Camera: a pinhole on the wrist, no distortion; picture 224 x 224 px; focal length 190.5 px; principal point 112.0 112.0 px. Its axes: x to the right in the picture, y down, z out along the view. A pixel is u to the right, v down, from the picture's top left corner.
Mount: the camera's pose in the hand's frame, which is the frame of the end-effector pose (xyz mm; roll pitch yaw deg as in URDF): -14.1 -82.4 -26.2 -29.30 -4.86 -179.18
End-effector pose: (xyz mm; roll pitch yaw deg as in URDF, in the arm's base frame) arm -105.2 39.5 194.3 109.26 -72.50 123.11
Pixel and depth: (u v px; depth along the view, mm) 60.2 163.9 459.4
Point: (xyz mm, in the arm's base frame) -260.4 548.3 184.1
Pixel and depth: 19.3 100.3 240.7
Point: -156.1 317.2 240.6
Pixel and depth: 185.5 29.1 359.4
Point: 51.0 371.9 9.0
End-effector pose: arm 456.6 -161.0 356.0 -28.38 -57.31 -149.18
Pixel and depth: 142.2 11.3 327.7
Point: 768.2 -73.1 515.8
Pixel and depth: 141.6 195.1 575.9
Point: 739.6 407.4 622.9
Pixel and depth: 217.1 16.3 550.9
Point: 1106.2 4.2 454.2
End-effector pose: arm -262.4 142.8 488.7 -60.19 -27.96 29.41
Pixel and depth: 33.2 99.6 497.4
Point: -370.7 316.7 1000.4
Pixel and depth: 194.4 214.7 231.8
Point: -449.5 -15.0 730.8
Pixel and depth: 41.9 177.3 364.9
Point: -328.4 113.3 934.8
